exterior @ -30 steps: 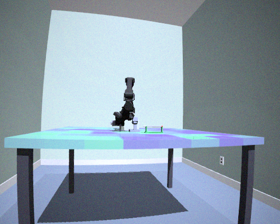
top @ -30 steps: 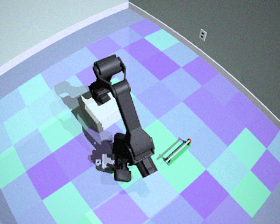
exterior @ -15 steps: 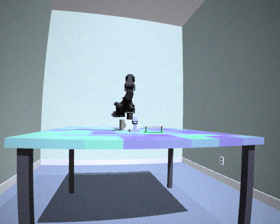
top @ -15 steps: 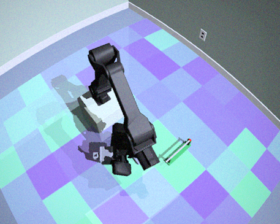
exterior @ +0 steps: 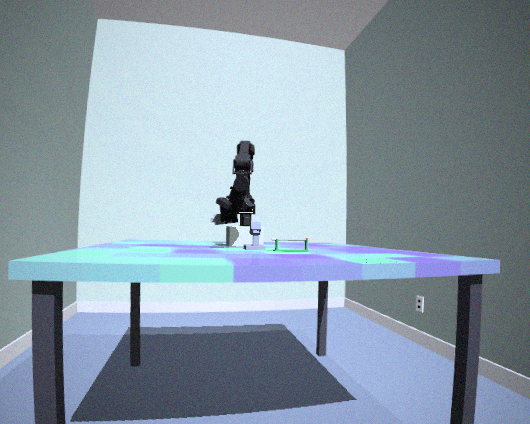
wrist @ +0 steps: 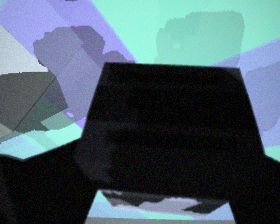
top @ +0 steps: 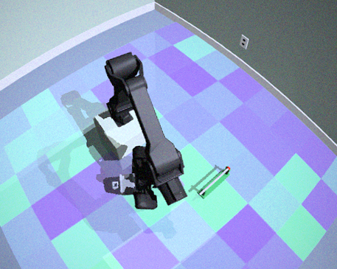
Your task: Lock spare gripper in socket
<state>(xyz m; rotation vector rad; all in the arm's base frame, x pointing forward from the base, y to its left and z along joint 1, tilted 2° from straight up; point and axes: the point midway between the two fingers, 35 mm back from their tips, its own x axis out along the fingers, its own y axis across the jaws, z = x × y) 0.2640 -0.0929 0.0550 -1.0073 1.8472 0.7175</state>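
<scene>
Now: gripper tip 10 mm to the left of the spare gripper and 10 mm below it. Also, from my gripper tip: grey mount: 20 mm ahead, 120 mm to the left, 60 mm below; then green rack: 120 mm ahead, 260 mm to the left, 90 mm below.
</scene>
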